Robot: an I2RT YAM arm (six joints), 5 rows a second.
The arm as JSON. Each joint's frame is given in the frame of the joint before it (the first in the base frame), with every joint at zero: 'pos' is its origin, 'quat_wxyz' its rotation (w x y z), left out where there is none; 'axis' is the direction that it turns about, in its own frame. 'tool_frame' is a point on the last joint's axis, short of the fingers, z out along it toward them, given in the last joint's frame.
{
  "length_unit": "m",
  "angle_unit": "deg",
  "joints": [
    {
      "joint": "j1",
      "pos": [
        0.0,
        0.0,
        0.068
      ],
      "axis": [
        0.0,
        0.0,
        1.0
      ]
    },
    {
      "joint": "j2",
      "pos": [
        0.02,
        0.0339,
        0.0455
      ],
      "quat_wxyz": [
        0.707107,
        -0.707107,
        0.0,
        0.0
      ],
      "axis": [
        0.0,
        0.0,
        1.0
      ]
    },
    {
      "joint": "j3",
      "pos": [
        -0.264,
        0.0,
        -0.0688
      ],
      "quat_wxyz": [
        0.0,
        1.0,
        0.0,
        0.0
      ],
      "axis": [
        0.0,
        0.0,
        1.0
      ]
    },
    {
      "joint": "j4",
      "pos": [
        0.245,
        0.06,
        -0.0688
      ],
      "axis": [
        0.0,
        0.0,
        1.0
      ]
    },
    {
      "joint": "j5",
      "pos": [
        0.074,
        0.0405,
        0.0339
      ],
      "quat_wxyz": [
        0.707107,
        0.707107,
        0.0,
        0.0
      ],
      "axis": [
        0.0,
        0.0,
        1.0
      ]
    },
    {
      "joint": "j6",
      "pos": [
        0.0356,
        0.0,
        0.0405
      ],
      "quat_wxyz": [
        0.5,
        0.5,
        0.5,
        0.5
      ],
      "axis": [
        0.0,
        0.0,
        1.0
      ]
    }
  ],
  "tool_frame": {
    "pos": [
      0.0,
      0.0,
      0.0
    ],
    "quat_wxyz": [
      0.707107,
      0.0,
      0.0,
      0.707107
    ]
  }
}
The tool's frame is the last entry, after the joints.
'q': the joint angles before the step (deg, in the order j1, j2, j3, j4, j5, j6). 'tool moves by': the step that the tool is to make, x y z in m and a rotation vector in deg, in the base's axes. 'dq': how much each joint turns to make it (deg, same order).
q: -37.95, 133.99, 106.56, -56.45, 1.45, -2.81
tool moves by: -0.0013, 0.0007, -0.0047, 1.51, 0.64, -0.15
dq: -0.09, 0.58, -0.02, -0.84, -0.79, 0.13
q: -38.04, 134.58, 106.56, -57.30, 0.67, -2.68
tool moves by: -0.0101, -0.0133, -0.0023, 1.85, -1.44, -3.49
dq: -2.26, 0.30, -0.01, 0.27, -2.24, 1.42
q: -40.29, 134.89, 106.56, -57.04, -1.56, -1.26
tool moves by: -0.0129, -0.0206, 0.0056, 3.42, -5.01, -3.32
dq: -3.43, 0.00, 1.19, 0.29, -5.88, 0.45
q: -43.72, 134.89, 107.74, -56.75, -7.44, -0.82
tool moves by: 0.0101, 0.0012, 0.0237, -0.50, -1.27, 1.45
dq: 0.91, -0.02, 5.37, -4.19, -0.57, -0.48
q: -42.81, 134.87, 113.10, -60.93, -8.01, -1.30
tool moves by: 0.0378, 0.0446, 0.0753, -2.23, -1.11, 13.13
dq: 7.13, -0.11, 16.89, -15.58, 0.18, -6.14
